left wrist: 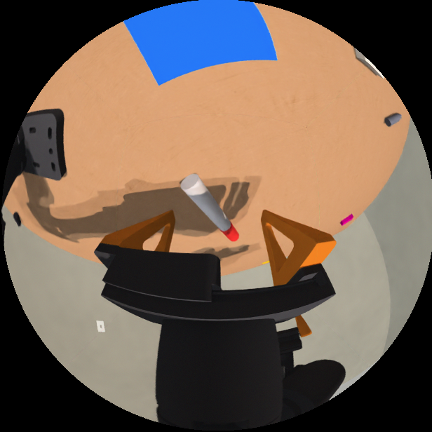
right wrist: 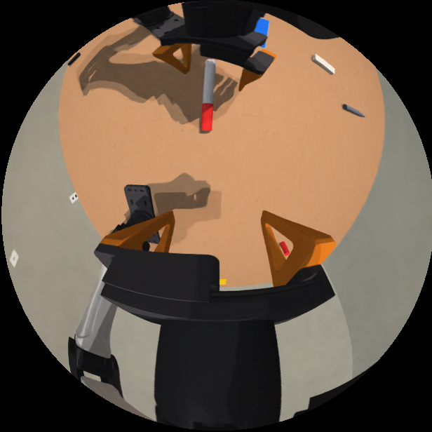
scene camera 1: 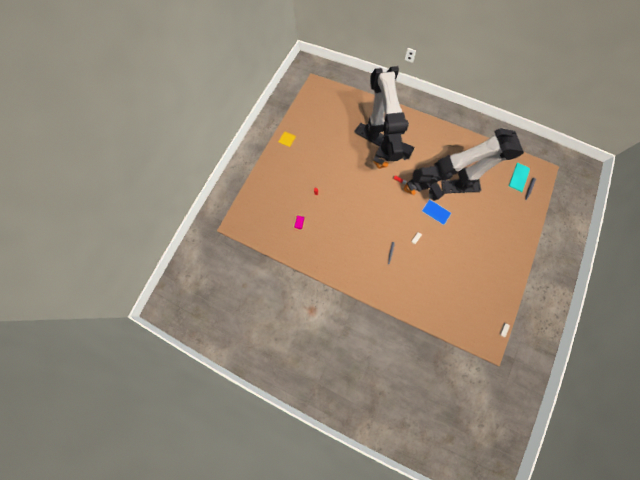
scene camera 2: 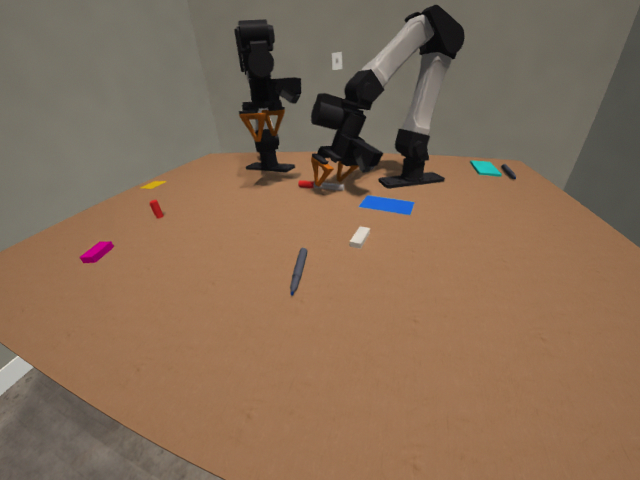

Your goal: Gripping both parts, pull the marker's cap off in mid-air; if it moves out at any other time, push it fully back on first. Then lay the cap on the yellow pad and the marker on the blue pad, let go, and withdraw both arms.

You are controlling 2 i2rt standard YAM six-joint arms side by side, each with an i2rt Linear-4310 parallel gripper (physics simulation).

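Frame: origin at the left arm's base, x up, y left, z back, level; centimetres.
Seen in the pictures: left gripper, fingertip midpoint: [scene camera 1: 410,185] [scene camera 2: 328,183]; right gripper, fingertip midpoint: [scene camera 1: 382,159] [scene camera 2: 266,138]; left arm's base at its link origin: [scene camera 1: 460,186] [scene camera 2: 411,181]; right arm's base at its link origin: [scene camera 1: 372,136] [scene camera 2: 270,168].
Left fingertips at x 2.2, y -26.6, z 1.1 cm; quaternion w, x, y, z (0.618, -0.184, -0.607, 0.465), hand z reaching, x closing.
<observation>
Pixels of each thing's middle, then the offset from my left fingertips to it.
- marker's grey body at the middle of its body: [scene camera 2: 321,185] [scene camera 1: 406,183] dz +1.8, dx -1.1, dy -1.7 cm
- blue pad at the middle of its body: [scene camera 2: 387,204] [scene camera 1: 436,212] dz -14.3, dx -2.1, dy +11.9 cm
- yellow pad at the middle of its body: [scene camera 2: 153,184] [scene camera 1: 287,139] dz +33.4, dx -2.1, dy -63.6 cm
- loose red piece at the middle of its body: [scene camera 2: 156,209] [scene camera 1: 316,191] dz -0.6, dx +0.2, dy -48.5 cm
- magenta block at the middle of its body: [scene camera 2: 97,251] [scene camera 1: 299,222] dz -16.1, dx -1.4, dy -57.5 cm
- grey pen at the middle of its body: [scene camera 2: 298,270] [scene camera 1: 391,253] dz -34.2, dx -1.4, dy -13.4 cm
- white block at the middle of its body: [scene camera 2: 360,237] [scene camera 1: 416,238] dz -27.5, dx -1.6, dy -0.2 cm
- teal pad at the middle of its body: [scene camera 2: 484,167] [scene camera 1: 519,177] dz +2.6, dx -1.8, dy +59.0 cm
- dark pen at the middle of its body: [scene camera 2: 509,172] [scene camera 1: 530,189] dz -4.7, dx -1.3, dy +62.8 cm
The marker's grey body [scene camera 1: 404,181] [scene camera 2: 333,186] [left wrist: 204,200] [right wrist: 209,85] lies on the table, and its red cap [scene camera 1: 397,178] [scene camera 2: 305,183] [left wrist: 231,233] [right wrist: 207,117] sits on the end towards the picture's left in scene camera 2. My left gripper [scene camera 1: 409,188] [scene camera 2: 329,182] [left wrist: 217,214] [right wrist: 212,78] is open, low over the body, its fingers on either side. My right gripper [scene camera 1: 381,164] [scene camera 2: 266,137] [right wrist: 217,215] is open and empty, higher up beyond the cap end. The blue pad [scene camera 1: 436,212] [scene camera 2: 386,205] [left wrist: 205,40] and yellow pad [scene camera 1: 286,138] [scene camera 2: 153,184] lie flat.
A loose red piece [scene camera 1: 316,191] [scene camera 2: 156,209] and magenta block [scene camera 1: 299,222] [scene camera 2: 97,252] lie on the left. A grey pen [scene camera 1: 391,252] [scene camera 2: 298,271] and white block [scene camera 1: 416,238] [scene camera 2: 359,237] lie near the middle. A teal pad [scene camera 1: 519,177] [scene camera 2: 485,167] and dark pen [scene camera 1: 530,188] [scene camera 2: 508,171] lie far right.
</observation>
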